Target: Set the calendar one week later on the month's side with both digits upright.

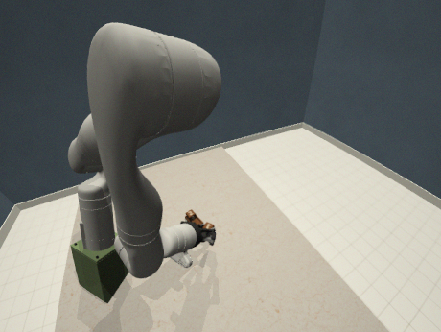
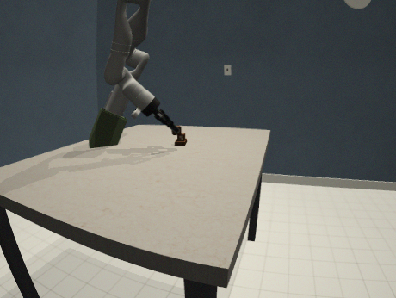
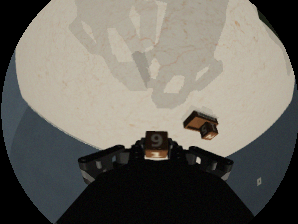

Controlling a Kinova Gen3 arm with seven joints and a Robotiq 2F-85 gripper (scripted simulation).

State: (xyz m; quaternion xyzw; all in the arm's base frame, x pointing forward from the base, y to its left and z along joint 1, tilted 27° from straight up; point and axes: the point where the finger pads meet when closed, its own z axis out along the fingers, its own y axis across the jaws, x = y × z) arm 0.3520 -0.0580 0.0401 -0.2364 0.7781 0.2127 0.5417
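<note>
The brown calendar tray lies 11 cm to the left of my hand, 8 cm below it and 3 cm behind it. From my hand the other things lie so: brown digit cube (1 cm to the left, 1 cm below, 1 cm ahead).
</note>
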